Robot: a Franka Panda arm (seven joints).
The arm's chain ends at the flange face. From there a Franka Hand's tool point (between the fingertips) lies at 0.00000 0.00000 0.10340 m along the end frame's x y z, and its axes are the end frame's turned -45 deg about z.
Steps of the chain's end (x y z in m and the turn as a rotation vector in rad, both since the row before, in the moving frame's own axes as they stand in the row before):
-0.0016, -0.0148, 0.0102, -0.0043, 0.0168, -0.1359
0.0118, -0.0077, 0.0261, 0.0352, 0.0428, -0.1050
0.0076, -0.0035, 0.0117, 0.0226, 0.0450, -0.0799
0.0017, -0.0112, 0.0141, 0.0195, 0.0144, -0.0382
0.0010, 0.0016, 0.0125, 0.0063, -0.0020, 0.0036
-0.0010, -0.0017, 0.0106, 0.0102, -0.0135, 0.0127
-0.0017, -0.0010, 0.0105, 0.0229, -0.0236, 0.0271
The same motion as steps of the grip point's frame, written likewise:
0.0103, -0.0101, 0.0102, -0.0149, 0.0088, -0.1359
0.0195, 0.0032, 0.0259, -0.0054, 0.0552, -0.1050
0.0128, 0.0043, 0.0116, -0.0158, 0.0478, -0.0799
0.0116, -0.0071, 0.0141, 0.0036, 0.0240, -0.0382
-0.0001, 0.0012, 0.0125, 0.0059, 0.0030, 0.0036
0.0003, -0.0036, 0.0106, 0.0168, -0.0023, 0.0127
-0.0005, -0.0053, 0.0104, 0.0329, -0.0005, 0.0271

